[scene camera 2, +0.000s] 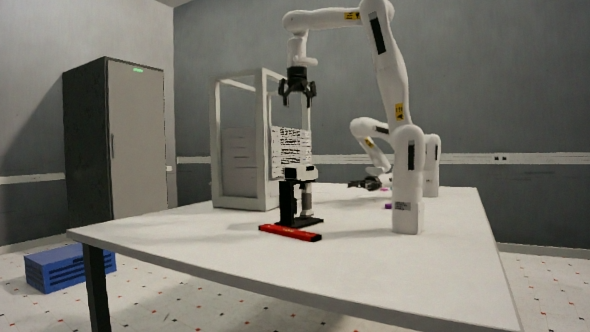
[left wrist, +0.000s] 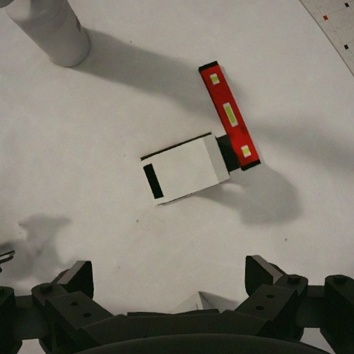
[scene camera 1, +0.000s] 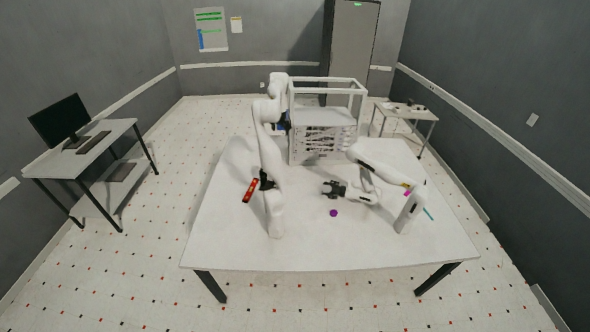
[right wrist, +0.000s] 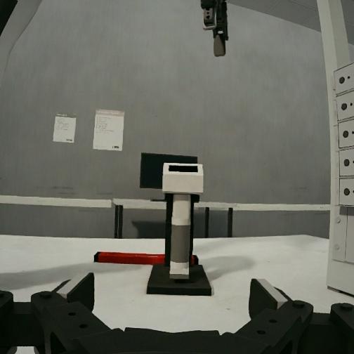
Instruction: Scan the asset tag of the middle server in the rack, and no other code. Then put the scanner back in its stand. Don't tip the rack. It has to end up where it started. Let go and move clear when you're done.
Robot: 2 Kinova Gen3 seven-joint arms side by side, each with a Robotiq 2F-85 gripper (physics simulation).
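Places are measured from the left arm's base along level axes (x right, y ahead, z up), in metres.
Where they show: left gripper, fingertip midpoint: (scene camera 2: 298, 108) (scene camera 1: 279, 133); right gripper, fingertip midpoint: (scene camera 2: 356, 185) (scene camera 1: 322, 187); left arm's base, origin of the base link: (scene camera 2: 406, 230) (scene camera 1: 276, 231); right arm's base, origin of the base link: (scene camera 2: 429, 196) (scene camera 1: 400, 227).
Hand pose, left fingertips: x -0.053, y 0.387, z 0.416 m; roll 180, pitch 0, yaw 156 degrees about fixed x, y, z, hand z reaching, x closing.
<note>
Things, the pixels of their top centre, and the offset from my left fingertips.
- scanner, middle of its top: (scene camera 2: 300, 163) dx -0.047, dy -0.045, dz -0.204 m
- red spirit level, middle of its top: (scene camera 2: 287, 229) (scene camera 1: 250, 189) dx -0.191, dy -0.103, dz -0.400 m
- purple object, middle of its top: (scene camera 2: 390, 204) (scene camera 1: 333, 212) dx +0.375, dy -0.203, dz -0.397 m
- magenta piece, middle of its top: (scene camera 1: 408, 191) dx +0.924, dy +0.079, dz -0.406 m
- teal stick, middle of its top: (scene camera 1: 424, 205) dx +0.996, dy -0.065, dz -0.390 m
The scanner (scene camera 2: 300, 173) (left wrist: 185, 170) (right wrist: 183, 182), with white head and grey handle, is upright in its black stand (scene camera 1: 266, 181) (scene camera 2: 286, 202) (right wrist: 179, 288). The white rack (scene camera 1: 325, 90) (scene camera 2: 261, 140) (right wrist: 332, 35) stands upright with several stacked servers (scene camera 1: 320, 140) (scene camera 2: 291, 145). The middle server (right wrist: 345, 134) shows its left edge in the right wrist view; its asset tag is out of that view. My left gripper (scene camera 2: 297, 102) (left wrist: 169, 275) is open and empty, pointing down high above the scanner. My right gripper (scene camera 1: 325, 189) (scene camera 2: 351, 185) (right wrist: 171, 294) is open and empty, low over the table, facing the scanner from a distance.
A red spirit level (scene camera 1: 250, 190) (scene camera 2: 290, 232) (left wrist: 230, 115) (right wrist: 130, 258) lies close beside the stand. A purple object (scene camera 1: 333, 213) (scene camera 2: 388, 206) lies near my right gripper. A magenta piece (scene camera 1: 407, 193) and teal stick (scene camera 1: 428, 214) lie by the right arm's base.
</note>
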